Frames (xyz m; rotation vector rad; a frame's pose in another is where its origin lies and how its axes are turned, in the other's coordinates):
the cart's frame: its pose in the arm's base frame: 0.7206 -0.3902 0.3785 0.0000 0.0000 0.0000
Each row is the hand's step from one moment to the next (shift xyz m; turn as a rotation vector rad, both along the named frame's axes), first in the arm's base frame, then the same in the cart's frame.
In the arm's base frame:
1: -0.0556 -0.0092 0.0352 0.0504 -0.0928 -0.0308
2: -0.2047 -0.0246 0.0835 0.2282 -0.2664 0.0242
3: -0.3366 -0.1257 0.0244 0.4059 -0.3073 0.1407
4: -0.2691 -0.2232 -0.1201 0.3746 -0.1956 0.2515
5: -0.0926 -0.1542 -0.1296 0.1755 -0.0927 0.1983
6: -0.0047 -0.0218 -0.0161 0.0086 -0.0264 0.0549
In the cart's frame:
1: -0.0556 -0.0092 0.0352 0.0504 -0.0928 -0.0308
2: -0.2047 -0.0246 0.0835 0.2282 -0.2664 0.0242
3: -0.3366 -0.1257 0.0244 0.4059 -0.3073 0.1407
4: -0.2691 -0.2232 -0.1201 0.3746 -0.1956 0.2515
5: -0.0926 -0.1542 -0.1296 0.1755 -0.0927 0.1983
6: -0.0047 -0.0218 -0.0161 0.0086 -0.0264 0.0549

